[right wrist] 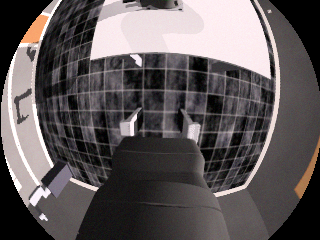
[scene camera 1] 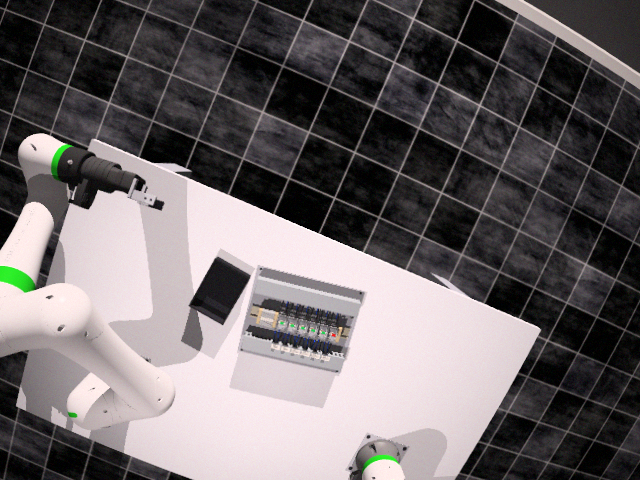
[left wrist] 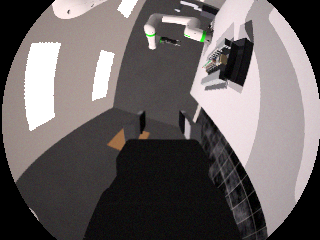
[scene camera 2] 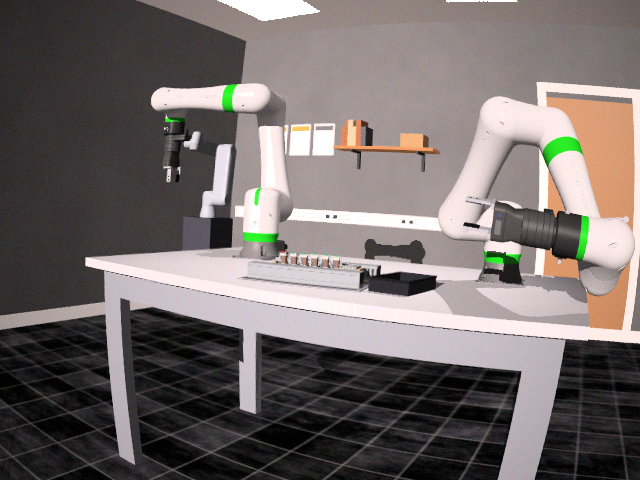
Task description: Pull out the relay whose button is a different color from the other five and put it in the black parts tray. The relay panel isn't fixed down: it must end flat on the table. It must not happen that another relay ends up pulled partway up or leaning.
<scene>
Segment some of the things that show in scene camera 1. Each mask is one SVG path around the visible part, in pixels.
My left gripper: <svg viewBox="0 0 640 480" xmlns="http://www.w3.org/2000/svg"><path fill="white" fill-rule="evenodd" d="M93 164L89 174L89 183L92 188L109 194L122 190L121 192L128 194L127 197L136 200L138 204L162 211L165 202L157 200L156 196L146 194L148 186L145 185L146 181L139 175L124 171L120 164L105 159L98 159Z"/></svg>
A grey relay panel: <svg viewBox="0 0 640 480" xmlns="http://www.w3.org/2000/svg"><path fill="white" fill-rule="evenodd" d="M257 266L238 351L340 374L365 291ZM319 326L327 327L327 335L329 328L337 329L337 343L332 344L332 342L328 342L327 336L325 341L319 340L317 337ZM310 323L317 325L315 338L307 337ZM299 321L307 322L305 336L297 334ZM289 319L297 320L294 333L286 332ZM279 316L286 317L284 331L277 330L277 327L275 327L277 326Z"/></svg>
</scene>
